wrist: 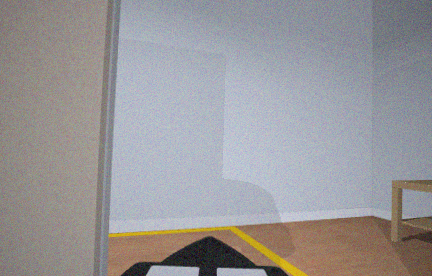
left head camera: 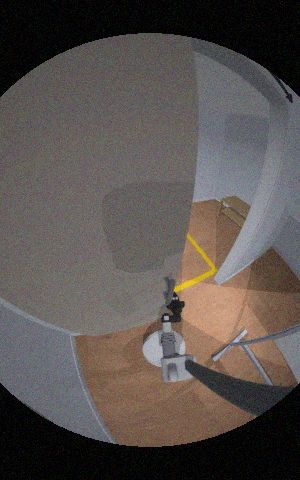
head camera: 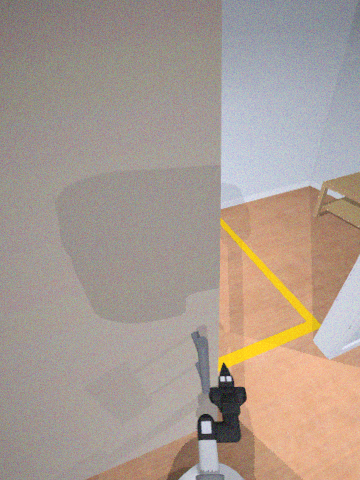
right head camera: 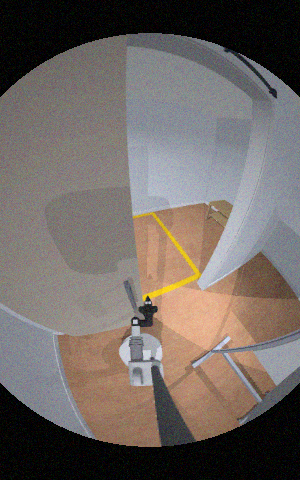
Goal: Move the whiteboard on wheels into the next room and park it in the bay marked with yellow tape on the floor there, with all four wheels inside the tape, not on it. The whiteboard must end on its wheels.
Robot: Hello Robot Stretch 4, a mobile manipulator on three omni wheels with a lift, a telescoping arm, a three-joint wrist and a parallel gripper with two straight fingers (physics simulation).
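Frame: origin at the robot's base, x back, y right, z up, level; centimetres.
Where they show: gripper, fingertip midpoint: (wrist: pixel 209 258) (left head camera: pixel 173 291) (head camera: pixel 223 363) (right head camera: pixel 147 295).
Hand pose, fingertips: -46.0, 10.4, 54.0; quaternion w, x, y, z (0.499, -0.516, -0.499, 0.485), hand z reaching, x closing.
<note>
Each offset is from my fingertips to the top centre of the thing, as dx, dy, dz. "*": to the spot under its first point.
The wheeled whiteboard shows in part at the lower right of both side head views, with a pale foot bar @(* +61.9, +60.9, -44.9) (left head camera: pixel 230 345) (right head camera: pixel 211 352) on the floor and a curved grey lower edge above it. Its wheels are too small to tell. Yellow tape (head camera: pixel 270 344) (left head camera: pixel 197 281) (right head camera: pixel 172 289) (wrist: pixel 170 231) marks the bay beyond the doorway; the door hides its left part. My gripper (head camera: pixel 224 368) (left head camera: pixel 175 296) (right head camera: pixel 147 299) (wrist: pixel 209 258) is shut and empty, pointing forward beside the door's free edge, right of the handle. The whiteboard stands to my right, apart from the gripper.
A large beige door (head camera: pixel 125 125) (left head camera: pixel 100 125) (right head camera: pixel 75 125) (wrist: pixel 50 125) with a grey handle @(* +17.1, -8.2, +44.9) (head camera: pixel 204 360) fills the left. A white wall end (head camera: pixel 337 325) (right head camera: pixel 245 195) bounds the opening on the right. A low wooden table (head camera: pixel 345 185) (wrist: pixel 396 210) stands beyond the bay.
</note>
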